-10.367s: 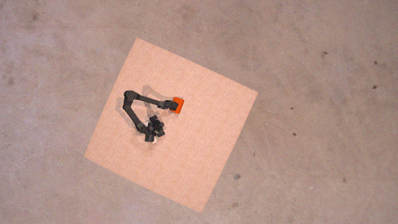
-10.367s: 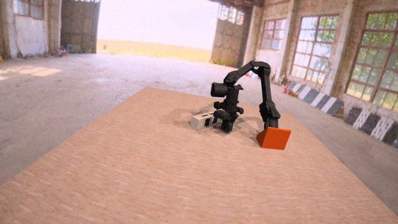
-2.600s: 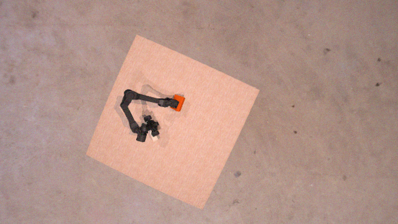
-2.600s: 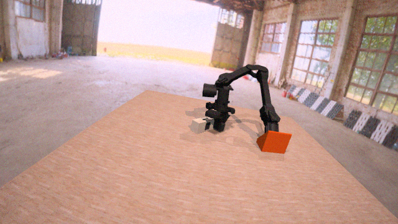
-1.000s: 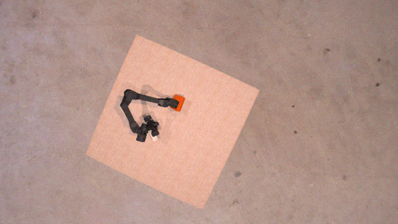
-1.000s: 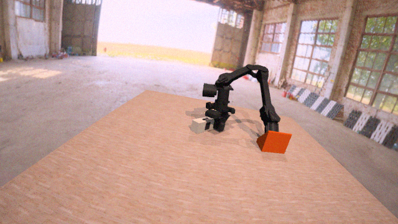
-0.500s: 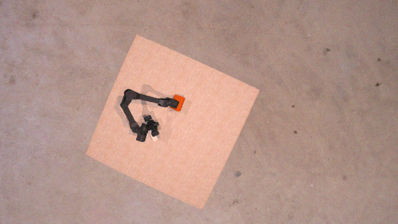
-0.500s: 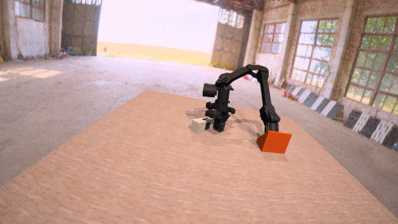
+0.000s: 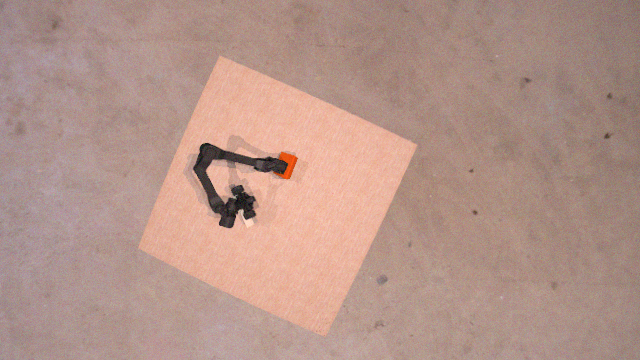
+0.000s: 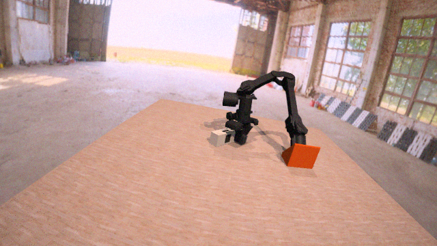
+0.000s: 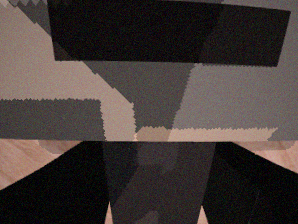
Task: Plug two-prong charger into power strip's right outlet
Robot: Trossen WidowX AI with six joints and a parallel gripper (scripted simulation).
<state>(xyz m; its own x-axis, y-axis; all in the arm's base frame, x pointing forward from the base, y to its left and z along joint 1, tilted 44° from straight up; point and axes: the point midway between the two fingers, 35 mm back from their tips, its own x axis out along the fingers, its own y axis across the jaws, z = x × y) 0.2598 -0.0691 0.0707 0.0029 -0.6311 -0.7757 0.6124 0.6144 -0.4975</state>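
Now: gripper tip 1 cm short of the two-prong charger, 1 cm to the left of it and 1 cm below it.
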